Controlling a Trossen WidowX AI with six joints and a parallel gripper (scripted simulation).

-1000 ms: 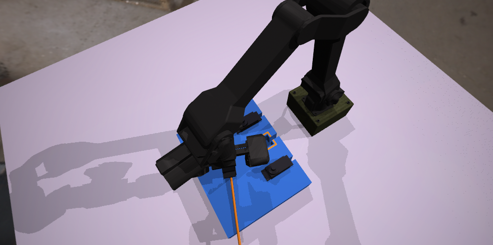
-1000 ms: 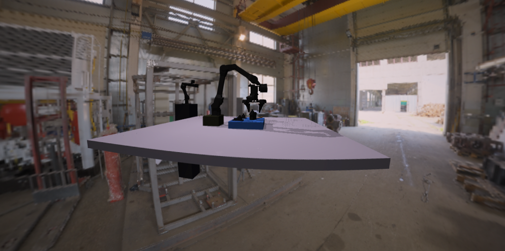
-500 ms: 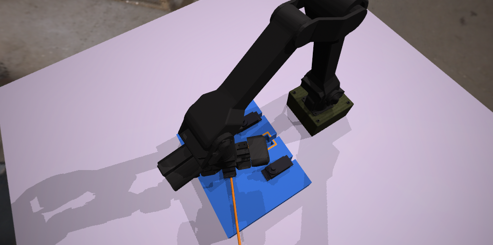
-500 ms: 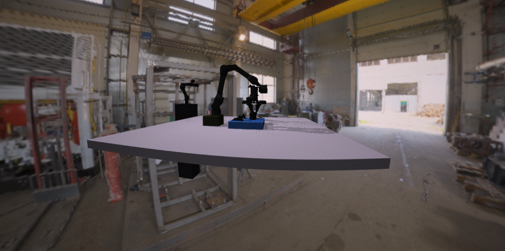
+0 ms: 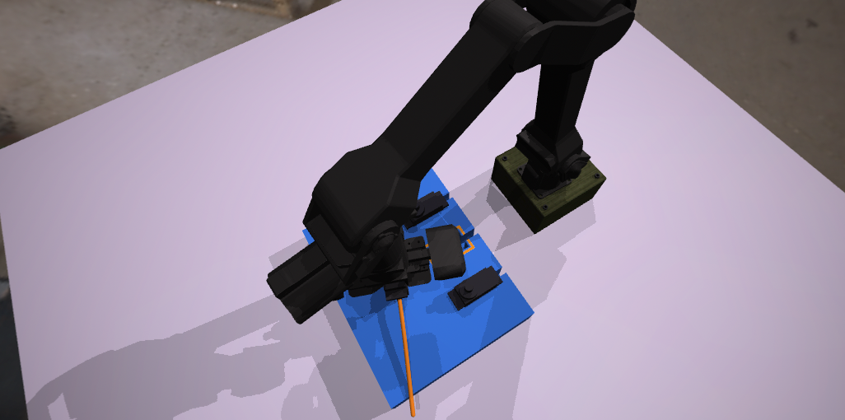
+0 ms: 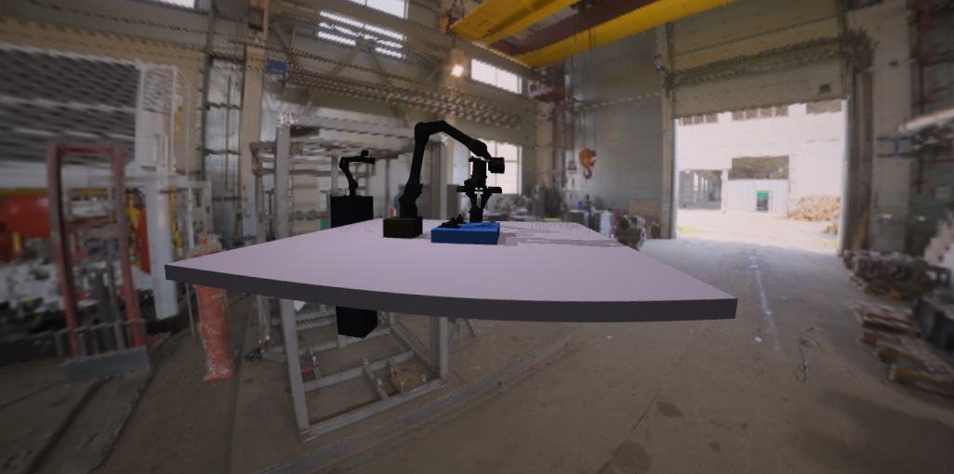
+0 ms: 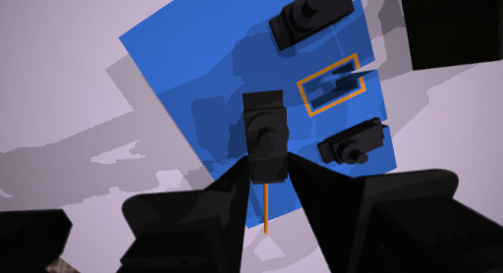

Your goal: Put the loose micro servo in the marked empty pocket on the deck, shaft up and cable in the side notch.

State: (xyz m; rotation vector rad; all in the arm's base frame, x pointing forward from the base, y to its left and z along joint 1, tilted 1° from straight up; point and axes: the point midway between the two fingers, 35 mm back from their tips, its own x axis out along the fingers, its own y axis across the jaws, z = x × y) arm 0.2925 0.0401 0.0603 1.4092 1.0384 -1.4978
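Right now the blue deck is 80 mm below my gripper tip, 20 mm to the right of it and 10 mm ahead of it.
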